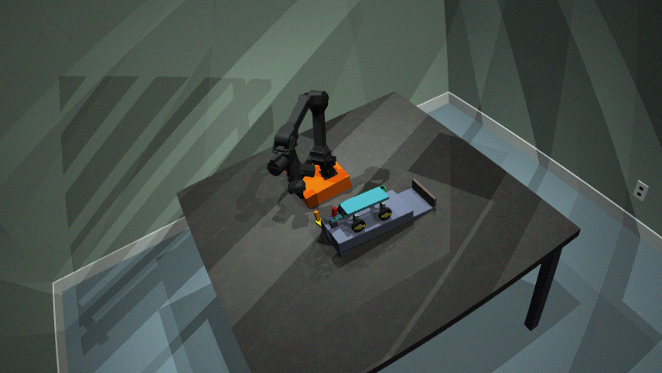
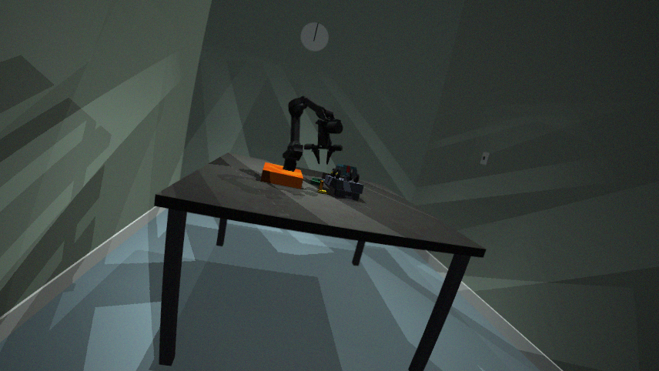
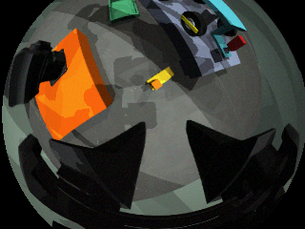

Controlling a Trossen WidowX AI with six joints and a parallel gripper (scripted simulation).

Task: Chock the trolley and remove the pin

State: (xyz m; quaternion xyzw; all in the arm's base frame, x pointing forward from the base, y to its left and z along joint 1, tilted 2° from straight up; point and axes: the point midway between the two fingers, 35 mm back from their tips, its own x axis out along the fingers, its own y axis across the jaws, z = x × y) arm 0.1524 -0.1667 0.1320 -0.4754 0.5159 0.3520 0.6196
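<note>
My gripper tip is 40 mm short of the yellow chock, 30 mm to the right of it and 130 mm above it. The rest, counted from my gripper tip: teal-topped trolley: 160 mm ahead, 180 mm to the left, 40 mm below; grey ramp: 160 mm ahead, 180 mm to the left, 110 mm below; red-headed stop pin: 150 mm ahead, 60 mm to the left, 20 mm below.
</note>
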